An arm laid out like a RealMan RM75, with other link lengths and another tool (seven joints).
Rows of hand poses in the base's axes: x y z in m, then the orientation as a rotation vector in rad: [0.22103, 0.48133, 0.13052, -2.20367, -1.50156, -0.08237]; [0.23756, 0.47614, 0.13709, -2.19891, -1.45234, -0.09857]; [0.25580, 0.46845, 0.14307, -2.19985, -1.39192, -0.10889]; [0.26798, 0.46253, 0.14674, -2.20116, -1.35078, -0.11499]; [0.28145, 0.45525, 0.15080, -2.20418, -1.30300, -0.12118]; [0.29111, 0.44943, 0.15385, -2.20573, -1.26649, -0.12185]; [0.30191, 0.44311, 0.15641, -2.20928, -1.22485, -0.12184]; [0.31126, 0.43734, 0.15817, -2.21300, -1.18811, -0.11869]
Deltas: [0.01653, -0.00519, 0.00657, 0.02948, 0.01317, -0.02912]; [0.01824, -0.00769, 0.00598, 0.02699, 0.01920, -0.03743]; [0.01218, -0.00592, 0.00367, 0.01712, 0.01319, -0.02594]; [0.01347, -0.00728, 0.00406, 0.01796, 0.01516, -0.03089]; [0.00966, -0.00582, 0.00305, 0.01264, 0.01424, -0.02268]; [0.01080, -0.00632, 0.00256, 0.01236, 0.01606, -0.02663]; [0.00935, -0.00577, 0.00176, 0.00908, 0.01590, -0.02320]
